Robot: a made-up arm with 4 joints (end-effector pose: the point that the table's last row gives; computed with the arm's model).
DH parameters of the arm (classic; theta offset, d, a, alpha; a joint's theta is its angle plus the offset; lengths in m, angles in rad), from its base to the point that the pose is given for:
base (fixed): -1.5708 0.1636 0 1.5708
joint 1: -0.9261 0 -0.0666 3.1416
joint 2: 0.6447 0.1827 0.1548 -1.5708
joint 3: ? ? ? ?
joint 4: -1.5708 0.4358 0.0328 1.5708
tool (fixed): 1.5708 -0.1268 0 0
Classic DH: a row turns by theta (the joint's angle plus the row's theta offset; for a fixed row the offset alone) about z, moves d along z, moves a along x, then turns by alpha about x.
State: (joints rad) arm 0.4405 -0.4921 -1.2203 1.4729
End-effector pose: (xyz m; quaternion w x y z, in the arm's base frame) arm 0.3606 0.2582 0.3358 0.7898 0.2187 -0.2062 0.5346
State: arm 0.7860 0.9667 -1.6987 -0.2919
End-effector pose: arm 0.2234 -0.1686 0.4247 0.6594 -0.0367 -0.7300 -0.1758
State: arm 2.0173 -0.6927 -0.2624 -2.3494
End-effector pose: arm 0.5706 0.2326 0.1081 0.8115 0.5695 0.1287 -0.0235
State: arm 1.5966 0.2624 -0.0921 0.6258
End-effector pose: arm 0.6265 -0.1794 0.1383 0.9369 -0.3465 -0.0256 0.0382
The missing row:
joint 3: 0 -0.1176 -0.0149 1.5708
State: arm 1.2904 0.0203 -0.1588 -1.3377
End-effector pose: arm 0.6102 -0.0769 0.3570 0.2629 -0.9616 -0.0793 -0.0027
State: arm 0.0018 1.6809 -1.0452 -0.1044
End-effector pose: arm 0.4946 -0.1093 0.0361 0.6115 0.6139 -0.3135 -0.3884
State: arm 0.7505 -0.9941 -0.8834 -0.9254
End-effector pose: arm 0.4864 0.2641 0.3827 0.2112 -0.8790 -0.3921 0.1702
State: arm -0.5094 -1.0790 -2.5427 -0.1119
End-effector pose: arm -0.1167 -0.0326 0.4695 0.2780 -0.0986 -0.9306 0.2168
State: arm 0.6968 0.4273 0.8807 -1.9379
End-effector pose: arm 0.5303 -0.2665 -0.1789 0.4073 -0.8077 0.2863 0.3158
